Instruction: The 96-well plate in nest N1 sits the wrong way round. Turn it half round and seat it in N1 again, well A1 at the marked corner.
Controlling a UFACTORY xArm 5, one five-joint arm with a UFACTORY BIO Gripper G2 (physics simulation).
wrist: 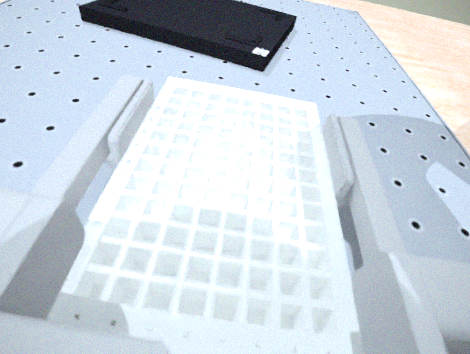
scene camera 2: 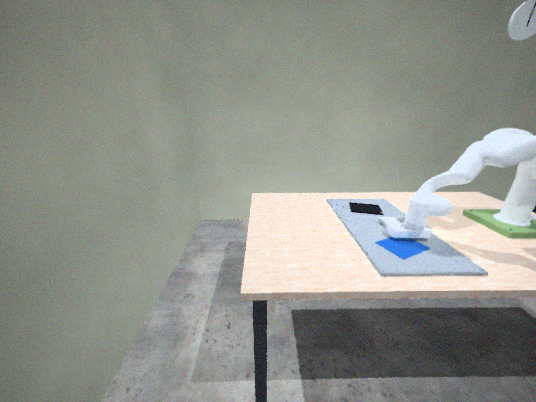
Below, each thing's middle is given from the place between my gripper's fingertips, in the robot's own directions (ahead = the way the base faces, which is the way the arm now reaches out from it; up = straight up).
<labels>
My hand is 40 mm to the right of the white 96-well plate (wrist: 220, 222) and 10 mm above it.
</labels>
